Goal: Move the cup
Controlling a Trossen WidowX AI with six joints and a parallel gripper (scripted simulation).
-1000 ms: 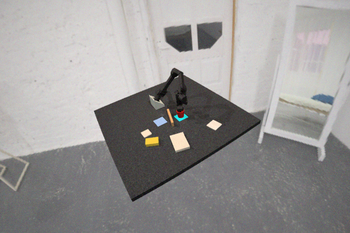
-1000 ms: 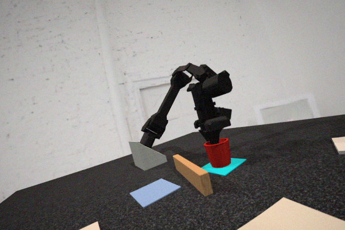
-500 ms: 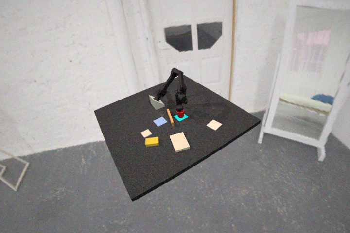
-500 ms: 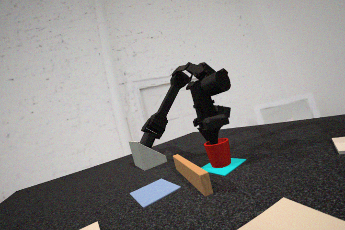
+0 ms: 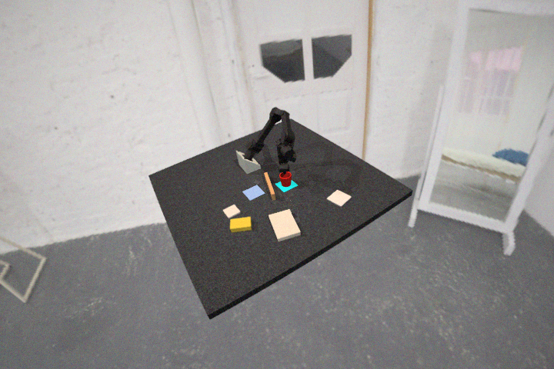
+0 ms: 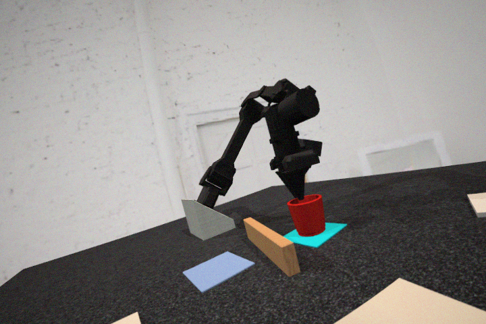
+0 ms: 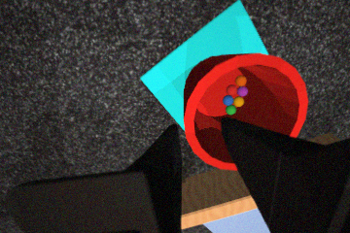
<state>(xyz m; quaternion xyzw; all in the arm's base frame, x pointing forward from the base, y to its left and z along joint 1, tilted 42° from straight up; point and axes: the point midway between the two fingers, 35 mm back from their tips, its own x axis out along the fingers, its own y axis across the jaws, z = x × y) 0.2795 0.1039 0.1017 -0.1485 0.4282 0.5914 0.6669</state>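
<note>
The red cup is 3 cm below my gripper tip, 3 cm ahead of it and 1 cm to the right of it. The rest, counted from my gripper tip: wooden block (11 cm to the right, 6 cm below, 1 cm ahead); then cyan pad (8 cm below, 3 cm ahead, 1 cm to the right); then light blue pad (22 cm to the right, 8 cm below, 1 cm behind).
</note>
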